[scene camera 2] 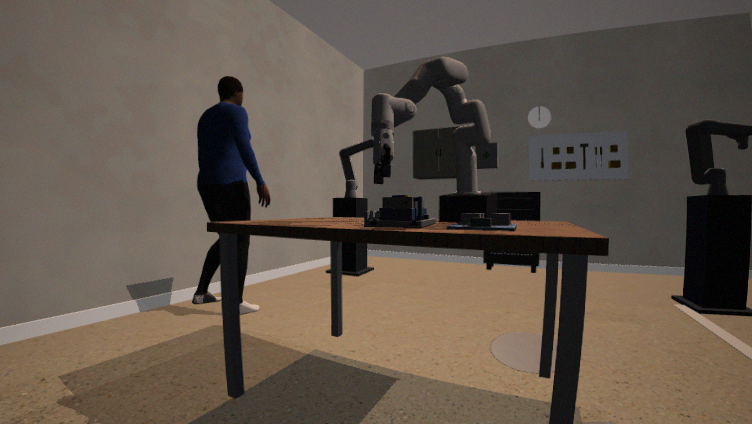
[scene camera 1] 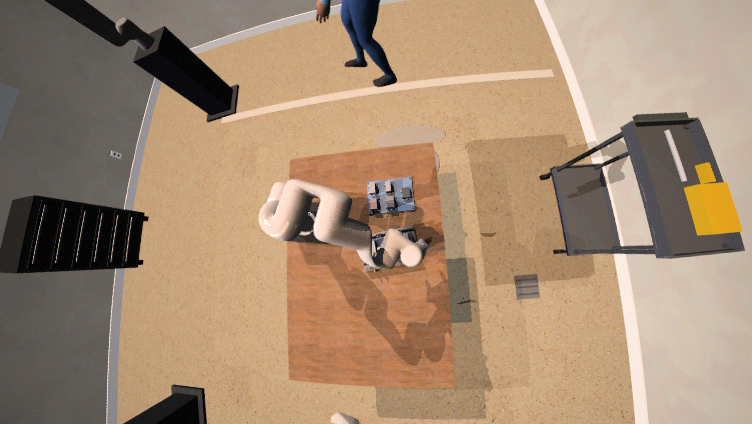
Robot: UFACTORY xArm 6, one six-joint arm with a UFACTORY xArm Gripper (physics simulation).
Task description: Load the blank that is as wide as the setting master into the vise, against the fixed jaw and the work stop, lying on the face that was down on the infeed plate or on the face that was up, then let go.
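The infeed plate, light blue, lies on the table with several grey blanks standing on it, one of them a darker block. Their widths cannot be compared reliably at this size. The vise, dark with blue parts, stands beside the plate; in scene camera 1 the arm covers much of it. The setting master cannot be made out. My gripper is open and empty, pointing down above the vise and apart from it. In scene camera 1 the wrist hides the fingers. The fixed jaw and work stop cannot be told apart.
The wooden table carries both fixtures. A person stands on the floor beyond the table. A grey cart with yellow items stands to the right in scene camera 1. A black drawer cabinet stands at the left.
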